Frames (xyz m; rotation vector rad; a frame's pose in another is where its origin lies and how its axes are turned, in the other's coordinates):
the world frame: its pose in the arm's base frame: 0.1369 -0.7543 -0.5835 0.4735 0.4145 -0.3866
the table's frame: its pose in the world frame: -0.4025 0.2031 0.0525 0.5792 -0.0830 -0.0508
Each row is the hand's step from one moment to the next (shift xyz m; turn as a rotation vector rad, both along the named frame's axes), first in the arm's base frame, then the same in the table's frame.
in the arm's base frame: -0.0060 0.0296 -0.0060 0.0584 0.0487 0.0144
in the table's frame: -0.0127 0.0042 -0.0277 0.0252 0.0624 -0.0383
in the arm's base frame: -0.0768 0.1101 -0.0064 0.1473 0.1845 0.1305
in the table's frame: -0.0993 -0.0029 -0.0905 0.0009 0.2508 -0.0993
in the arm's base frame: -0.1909 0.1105 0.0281 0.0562 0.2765 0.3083
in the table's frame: -0.2091 -0.0407 -0.0637 -0.1843 0.3672 -0.0765
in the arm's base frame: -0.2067 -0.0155 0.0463 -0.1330 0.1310 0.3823
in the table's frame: -0.1863 -0.0867 0.0538 -0.3229 0.2582 0.1006
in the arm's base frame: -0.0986 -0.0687 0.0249 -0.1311 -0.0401 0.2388
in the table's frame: -0.0687 -0.0639 0.0791 -0.1990 0.0857 0.1699
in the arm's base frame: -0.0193 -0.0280 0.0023 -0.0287 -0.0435 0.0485
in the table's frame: -0.0073 -0.0202 0.0265 -0.0298 0.0021 0.0646
